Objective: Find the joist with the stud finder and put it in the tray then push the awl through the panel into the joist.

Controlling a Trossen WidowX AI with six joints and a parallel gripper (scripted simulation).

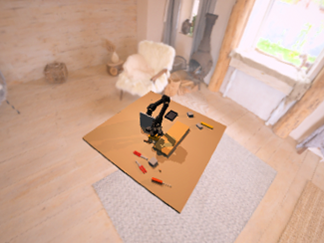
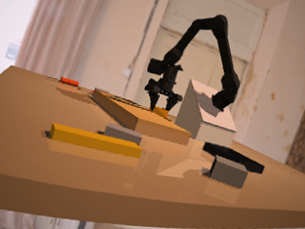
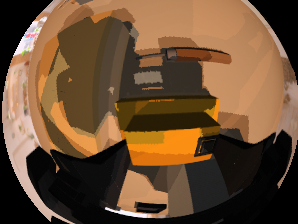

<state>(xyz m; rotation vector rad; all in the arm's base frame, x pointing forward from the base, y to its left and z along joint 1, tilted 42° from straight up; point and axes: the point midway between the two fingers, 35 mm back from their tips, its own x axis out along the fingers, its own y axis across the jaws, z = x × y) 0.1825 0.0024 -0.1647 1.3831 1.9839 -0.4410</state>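
My gripper tip is 2 cm short of the awl, 9 cm to the left of it and 3 cm above it. The rest, counted from my gripper tip: stud finder (1 cm behind, 1 cm to the right, 1 cm above); yellow bar (35 cm ahead, 65 cm to the left, 3 cm below); black tray (10 cm behind, 45 cm to the left, 2 cm below).
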